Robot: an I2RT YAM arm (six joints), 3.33 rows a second.
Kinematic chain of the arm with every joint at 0, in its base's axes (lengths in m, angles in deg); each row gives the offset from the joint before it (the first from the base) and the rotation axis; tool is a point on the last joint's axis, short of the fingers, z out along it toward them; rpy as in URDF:
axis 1: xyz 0 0 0.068 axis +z
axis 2: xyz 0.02 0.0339 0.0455 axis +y
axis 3: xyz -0.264 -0.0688 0 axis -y
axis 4: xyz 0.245 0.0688 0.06 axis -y
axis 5: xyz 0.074 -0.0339 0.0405 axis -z
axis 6: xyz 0.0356 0 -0.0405 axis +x
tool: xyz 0 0 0 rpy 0 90 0
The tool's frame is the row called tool.
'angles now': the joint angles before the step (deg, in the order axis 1, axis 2, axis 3, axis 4, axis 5, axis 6). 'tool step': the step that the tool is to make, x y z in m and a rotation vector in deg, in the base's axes. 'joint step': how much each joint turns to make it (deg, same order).
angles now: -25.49, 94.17, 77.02, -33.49, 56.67, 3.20
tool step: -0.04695, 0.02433, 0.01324, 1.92, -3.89, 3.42
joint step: 0.00, -12.81, -9.64, 0.01, -4.81, -0.60
